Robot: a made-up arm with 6 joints. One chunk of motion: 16 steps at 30 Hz.
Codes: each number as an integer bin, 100 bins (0 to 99) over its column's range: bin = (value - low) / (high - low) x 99, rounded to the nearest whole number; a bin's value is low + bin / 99 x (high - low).
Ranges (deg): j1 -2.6..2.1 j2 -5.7..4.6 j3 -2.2..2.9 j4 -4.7..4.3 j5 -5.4..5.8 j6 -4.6..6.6
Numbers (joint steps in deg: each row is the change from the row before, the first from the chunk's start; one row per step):
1: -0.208 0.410 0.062 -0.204 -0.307 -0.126
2: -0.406 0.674 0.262 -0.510 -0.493 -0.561
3: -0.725 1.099 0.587 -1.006 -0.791 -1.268
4: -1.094 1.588 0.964 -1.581 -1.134 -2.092
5: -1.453 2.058 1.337 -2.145 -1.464 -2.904
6: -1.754 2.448 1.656 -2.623 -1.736 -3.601
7: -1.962 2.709 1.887 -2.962 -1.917 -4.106
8: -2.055 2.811 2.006 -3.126 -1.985 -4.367
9: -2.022 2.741 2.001 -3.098 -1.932 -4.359
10: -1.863 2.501 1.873 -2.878 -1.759 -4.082
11: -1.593 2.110 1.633 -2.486 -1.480 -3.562
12: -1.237 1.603 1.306 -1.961 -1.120 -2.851
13: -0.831 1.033 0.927 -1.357 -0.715 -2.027
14: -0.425 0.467 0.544 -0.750 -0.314 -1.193
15: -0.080 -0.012 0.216 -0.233 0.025 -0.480
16: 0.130 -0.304 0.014 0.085 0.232 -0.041
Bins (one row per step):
1: 50 59 44 49 45 40
2: 46 61 48 46 43 36
3: 39 65 54 41 41 29
4: 32 70 61 34 38 22
5: 24 75 69 28 35 15
6: 18 78 75 23 32 9
7: 13 81 79 19 31 4
8: 11 82 82 17 30 2
9: 12 81 82 18 31 2
10: 16 79 79 20 32 5
11: 21 75 74 24 35 9
12: 29 70 68 30 38 15
13: 37 65 61 37 41 23
14: 46 59 53 43 45 30
15: 53 55 47 49 48 36
16: 58 52 43 53 50 40

